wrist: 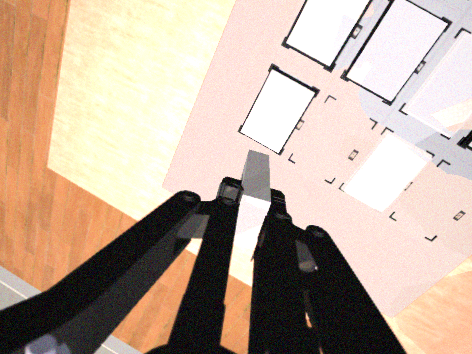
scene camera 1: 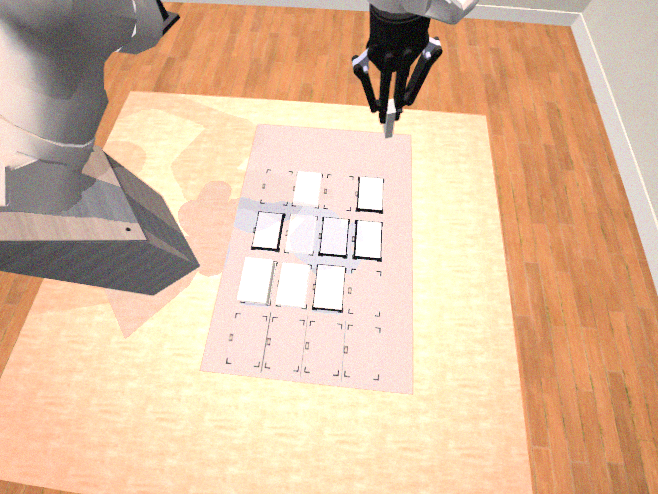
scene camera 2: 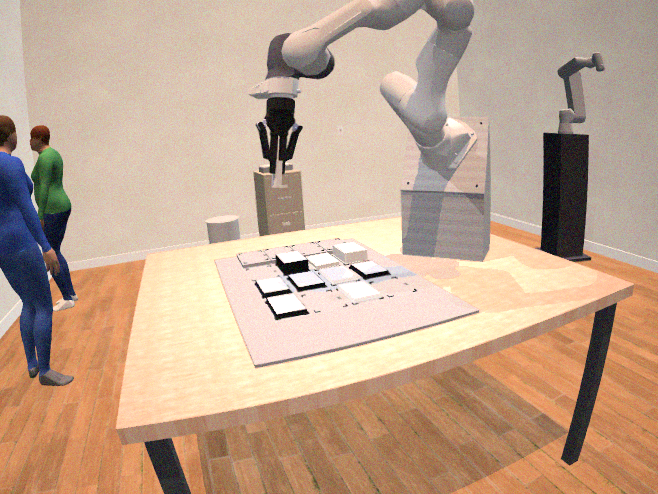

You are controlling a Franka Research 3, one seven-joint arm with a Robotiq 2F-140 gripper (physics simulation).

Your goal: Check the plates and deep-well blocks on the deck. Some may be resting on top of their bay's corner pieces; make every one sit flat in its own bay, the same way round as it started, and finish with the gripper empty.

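My gripper (scene camera 1: 389,124) (scene camera 2: 277,178) (wrist: 253,170) is shut, empty, high above the deck's far end in scene camera 1. A black-edged plate (scene camera 1: 370,194) (scene camera 2: 287,305) (wrist: 279,110) and a white plate (scene camera 1: 308,188) (scene camera 2: 358,291) (wrist: 387,172) lie in the row nearest it. The middle row holds black-edged plates (scene camera 1: 268,230) (scene camera 1: 334,236) (scene camera 1: 368,239) and a pale plate (scene camera 1: 301,234). The third row holds a tall white block (scene camera 1: 256,280) (scene camera 2: 349,252), a white plate (scene camera 1: 292,285) and a tall black-sided block (scene camera 1: 329,287) (scene camera 2: 291,264). No clear tilt shows; exact seating on corner pieces is too small to tell.
The pink deck (scene camera 1: 329,146) (scene camera 2: 297,340) (wrist: 215,135) lies on a wooden table (scene camera 1: 457,319) (scene camera 2: 186,372). The arm's pedestal (scene camera 1: 106,265) (scene camera 2: 443,223) stands at the table's side. Two people (scene camera 2: 23,228) (scene camera 2: 50,191) stand beyond the table at left in scene camera 2.
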